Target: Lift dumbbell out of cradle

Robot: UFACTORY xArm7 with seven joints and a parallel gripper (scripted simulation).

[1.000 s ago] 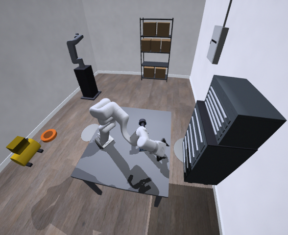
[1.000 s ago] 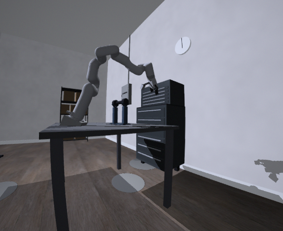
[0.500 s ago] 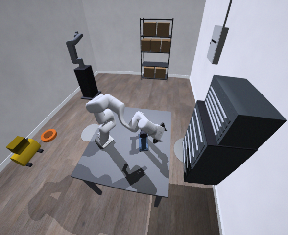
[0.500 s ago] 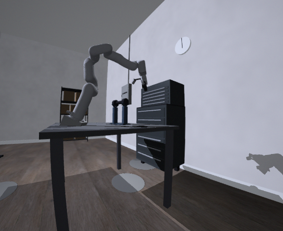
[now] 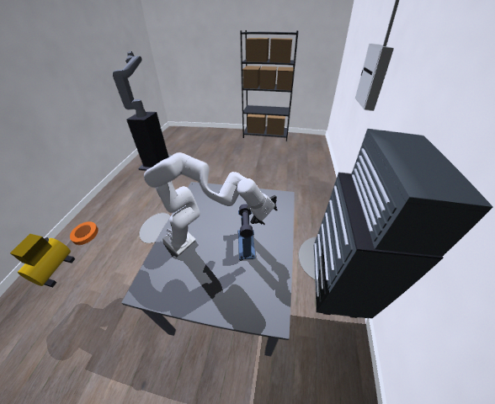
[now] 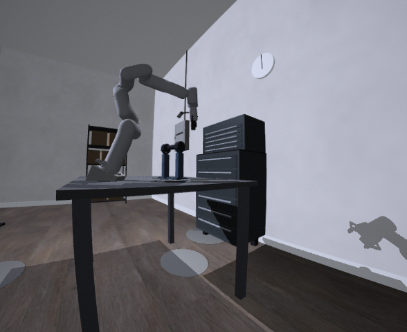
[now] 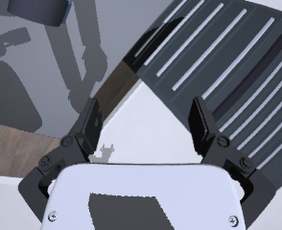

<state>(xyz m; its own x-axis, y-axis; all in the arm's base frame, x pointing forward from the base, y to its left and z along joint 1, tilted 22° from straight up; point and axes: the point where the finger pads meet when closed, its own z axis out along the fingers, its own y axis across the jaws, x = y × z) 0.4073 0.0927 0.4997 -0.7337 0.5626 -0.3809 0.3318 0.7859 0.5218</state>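
Right now my hand is 140 mm past the dark dumbbell, 80 mm to the right of it and 150 mm above it. From my hand the other things lie so: blue cradle (140 mm behind, 80 mm to the left, 290 mm below).
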